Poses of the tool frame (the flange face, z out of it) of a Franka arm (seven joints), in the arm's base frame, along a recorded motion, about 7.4 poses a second.
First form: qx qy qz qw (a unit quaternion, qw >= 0); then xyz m.
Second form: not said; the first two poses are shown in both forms.
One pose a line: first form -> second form
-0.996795 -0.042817 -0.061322 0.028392 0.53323 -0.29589 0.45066 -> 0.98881 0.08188 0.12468 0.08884 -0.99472 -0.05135 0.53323 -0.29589 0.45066
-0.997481 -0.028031 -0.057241 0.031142 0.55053 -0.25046 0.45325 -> 0.99188 0.05236 0.11594 0.05949 -0.99649 -0.05892 0.55053 -0.25046 0.45325
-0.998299 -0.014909 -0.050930 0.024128 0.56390 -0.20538 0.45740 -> 0.99437 0.02731 0.10241 0.03222 -0.99839 -0.04666 0.56390 -0.20538 0.45740
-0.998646 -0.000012 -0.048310 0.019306 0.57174 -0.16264 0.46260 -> 0.99533 -0.00184 0.09649 0.00189 -0.99925 -0.03856 0.57174 -0.16264 0.46260
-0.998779 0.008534 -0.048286 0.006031 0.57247 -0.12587 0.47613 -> 0.99519 -0.01763 0.09635 -0.01646 -0.99978 -0.01287 0.57247 -0.12587 0.47613
